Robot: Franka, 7 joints.
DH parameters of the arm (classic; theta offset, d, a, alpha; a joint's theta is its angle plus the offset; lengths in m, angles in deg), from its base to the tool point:
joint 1: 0 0.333 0 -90
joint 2: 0 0 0 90
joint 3: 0 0.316 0.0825 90
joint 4: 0 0 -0.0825 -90
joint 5: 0 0.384 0 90
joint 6: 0 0 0.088 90
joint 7: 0 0.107 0 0
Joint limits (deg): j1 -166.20..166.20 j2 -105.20..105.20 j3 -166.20..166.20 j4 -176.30..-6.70 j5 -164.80..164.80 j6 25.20..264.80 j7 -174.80..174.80
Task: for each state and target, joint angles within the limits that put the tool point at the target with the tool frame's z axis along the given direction. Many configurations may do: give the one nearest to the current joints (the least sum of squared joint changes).
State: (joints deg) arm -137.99 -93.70 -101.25 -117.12 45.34 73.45 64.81
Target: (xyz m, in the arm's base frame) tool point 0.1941 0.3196 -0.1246 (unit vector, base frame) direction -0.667 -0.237 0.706
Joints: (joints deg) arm -165.34 -104.85 -149.97 -72.99 16.08 45.84 64.81
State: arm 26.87 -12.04 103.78 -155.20 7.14 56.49 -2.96
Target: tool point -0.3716 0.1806 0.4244 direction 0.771 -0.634 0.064
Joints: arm 7.97 -15.93 138.29 -107.37 14.22 25.20 -2.96
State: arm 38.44 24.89 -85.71 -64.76 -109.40 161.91 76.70
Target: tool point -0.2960 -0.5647 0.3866 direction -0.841 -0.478 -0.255
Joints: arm 18.26 -21.17 -131.40 -110.78 -121.90 134.42 76.70
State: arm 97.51 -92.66 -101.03 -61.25 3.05 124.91 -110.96
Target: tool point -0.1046 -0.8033 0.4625 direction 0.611 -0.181 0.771
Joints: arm 59.33 -94.17 -65.06 -36.78 27.16 110.92 -110.96
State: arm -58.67 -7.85 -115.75 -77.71 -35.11 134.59 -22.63
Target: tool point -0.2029 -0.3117 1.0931 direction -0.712 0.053 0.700
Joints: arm -59.98 23.28 -118.34 -43.74 -47.75 157.05 -22.63
